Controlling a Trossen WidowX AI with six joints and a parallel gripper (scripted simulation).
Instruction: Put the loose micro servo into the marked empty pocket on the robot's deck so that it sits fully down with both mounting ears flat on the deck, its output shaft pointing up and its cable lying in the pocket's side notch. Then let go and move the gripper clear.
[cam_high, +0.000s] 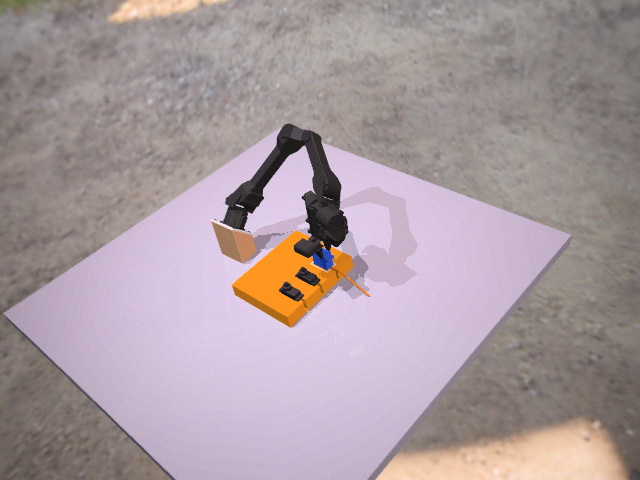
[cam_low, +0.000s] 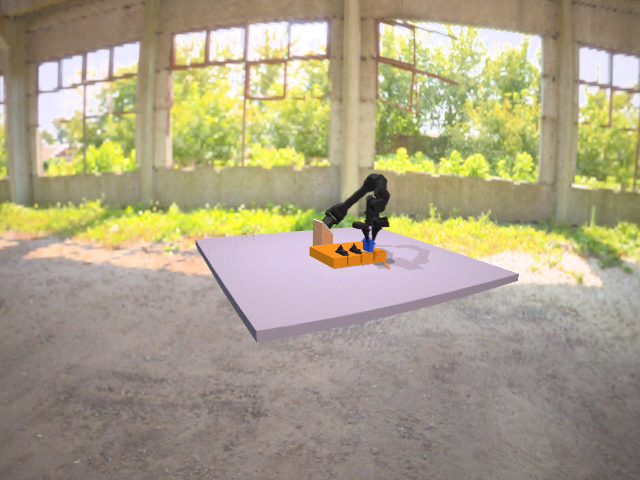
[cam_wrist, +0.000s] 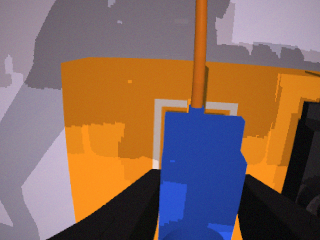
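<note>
The orange deck is 130 mm behind my gripper tip, 70 mm below it and 60 mm to the right of it.
</note>
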